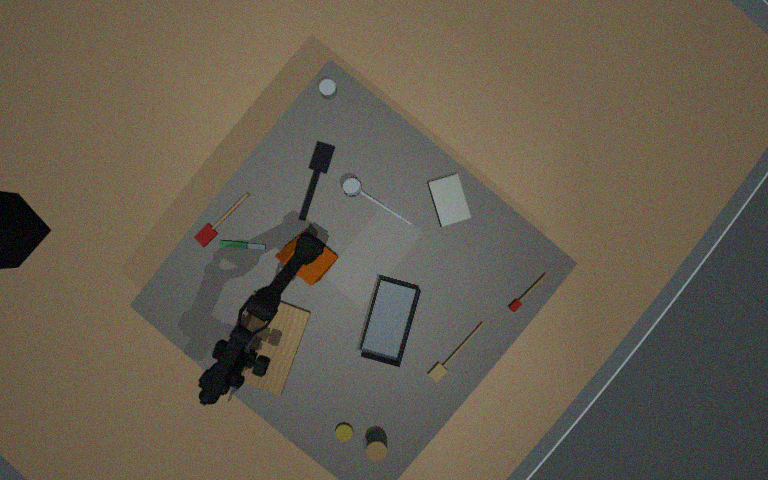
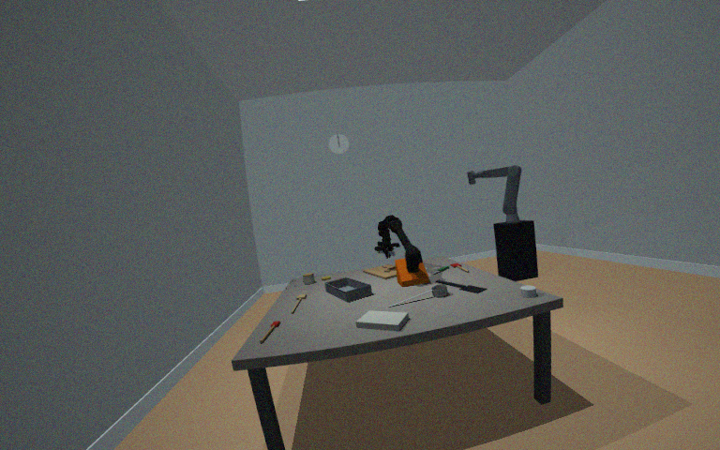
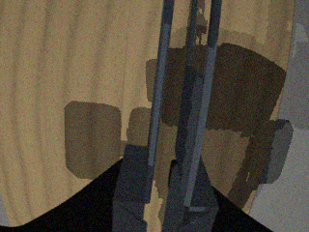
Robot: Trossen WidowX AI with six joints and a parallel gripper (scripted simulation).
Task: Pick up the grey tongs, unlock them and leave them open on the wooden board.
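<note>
The wooden board lies 20 mm ahead of my gripper tip and 90 mm below it. Also, from my gripper tip: yellow lock piece 30 mm ahead, 80 mm to the right, 40 mm above; green-handled tool 320 mm behind, 220 mm to the left, 90 mm below; roasting tin 300 mm ahead, 420 mm to the left, 70 mm below.
</note>
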